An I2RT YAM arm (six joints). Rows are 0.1 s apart.
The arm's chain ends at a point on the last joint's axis. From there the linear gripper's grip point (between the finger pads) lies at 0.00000 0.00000 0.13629 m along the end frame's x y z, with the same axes.
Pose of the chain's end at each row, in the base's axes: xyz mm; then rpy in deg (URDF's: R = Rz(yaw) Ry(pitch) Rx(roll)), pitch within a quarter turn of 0, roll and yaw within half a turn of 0:
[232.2 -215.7 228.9 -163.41 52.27 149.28]
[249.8 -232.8 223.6 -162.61 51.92 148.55]
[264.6 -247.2 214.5 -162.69 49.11 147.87]
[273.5 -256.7 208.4 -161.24 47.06 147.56]
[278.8 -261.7 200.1 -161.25 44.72 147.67]
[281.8 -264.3 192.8 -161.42 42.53 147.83]
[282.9 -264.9 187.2 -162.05 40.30 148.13]
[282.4 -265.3 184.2 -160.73 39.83 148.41]
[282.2 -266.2 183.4 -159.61 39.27 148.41]
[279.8 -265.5 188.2 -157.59 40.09 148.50]
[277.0 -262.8 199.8 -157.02 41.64 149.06]
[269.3 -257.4 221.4 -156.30 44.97 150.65]
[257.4 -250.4 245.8 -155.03 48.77 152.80]
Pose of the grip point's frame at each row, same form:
[301.1 -301.9 149.0 -163.41 52.27 149.28]
[315.9 -321.0 143.4 -162.61 51.92 148.55]
[326.3 -333.9 129.3 -162.69 49.11 147.87]
[329.7 -344.4 120.5 -161.24 47.06 147.56]
[332.1 -347.3 108.4 -161.25 44.72 147.67]
[332.6 -347.6 97.6 -161.42 42.53 147.83]
[331.9 -344.8 88.3 -162.05 40.30 148.13]
[329.0 -346.8 85.4 -160.73 39.83 148.41]
[326.2 -349.0 84.5 -159.61 39.27 148.41]
[321.8 -352.2 91.8 -157.59 40.09 148.50]
[321.2 -351.3 106.0 -157.02 41.64 149.06]
[319.3 -348.4 133.1 -156.30 44.97 150.65]
[313.7 -344.0 164.4 -155.03 48.77 152.80]

